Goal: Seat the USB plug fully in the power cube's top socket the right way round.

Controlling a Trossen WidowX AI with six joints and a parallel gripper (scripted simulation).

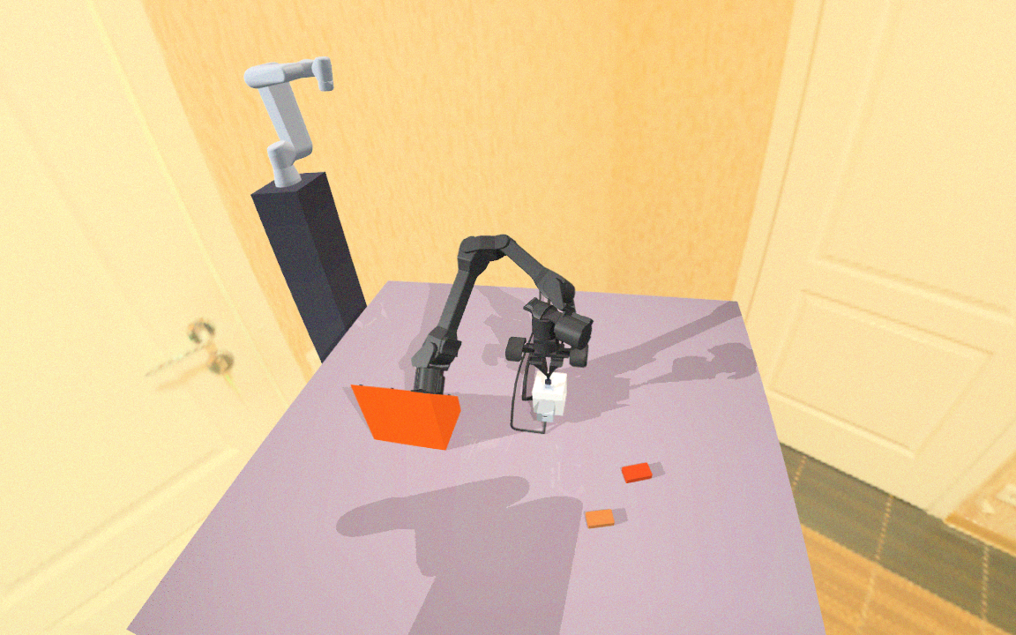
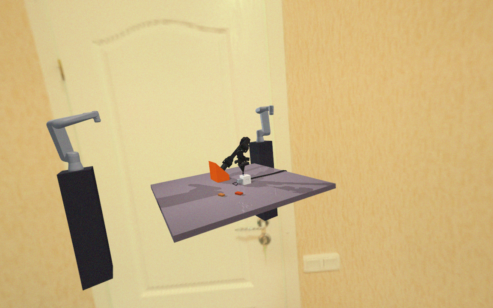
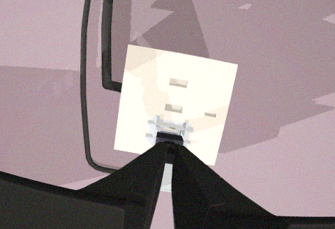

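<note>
Right now my gripper tip is 2 cm above the black USB plug.
</note>
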